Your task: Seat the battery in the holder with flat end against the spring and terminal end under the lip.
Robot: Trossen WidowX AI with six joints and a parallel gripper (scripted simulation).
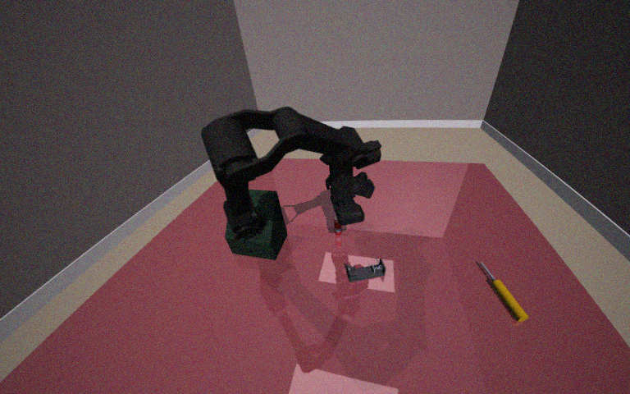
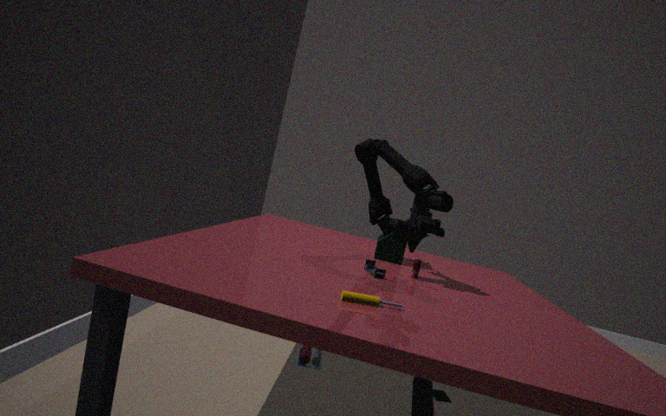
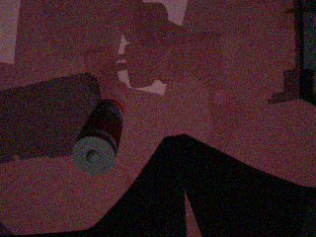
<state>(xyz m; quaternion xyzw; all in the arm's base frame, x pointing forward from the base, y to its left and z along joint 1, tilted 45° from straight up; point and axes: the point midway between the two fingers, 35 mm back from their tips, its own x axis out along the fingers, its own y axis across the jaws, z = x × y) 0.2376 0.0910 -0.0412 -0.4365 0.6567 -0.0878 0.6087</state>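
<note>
Now: the battery 5 cm below my gripper tip, 3 cm to the left of it and 3 cm behind it. The rest, counted from my gripper tip: yellow-handled screwdriver: 40 cm ahead, 8 cm below, 6 cm to the right.
</note>
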